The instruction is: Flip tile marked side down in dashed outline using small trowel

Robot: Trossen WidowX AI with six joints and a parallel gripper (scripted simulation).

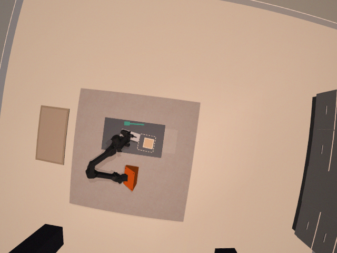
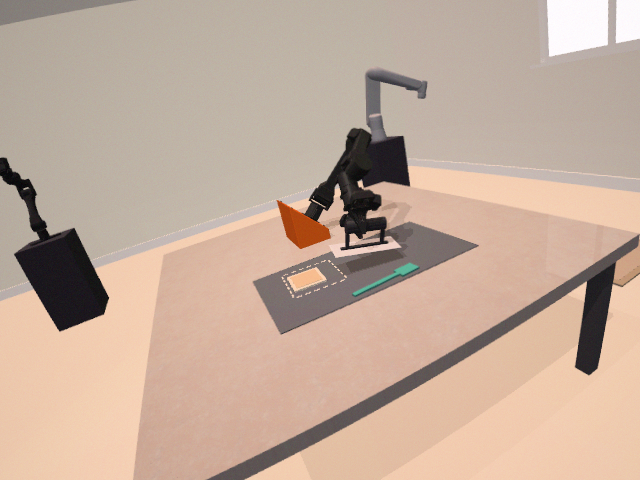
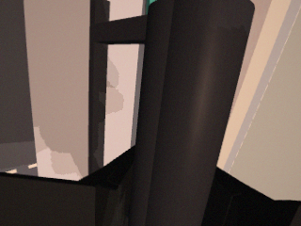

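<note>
My gripper tip is now 130 mm above the dark mat, 50 mm past it and 10 mm to the right of it. Round my gripper tip: cream tile: 160 mm to the right, 110 mm below, 100 mm behind; green trowel: 110 mm below, 90 mm ahead, 20 mm to the left.
</note>
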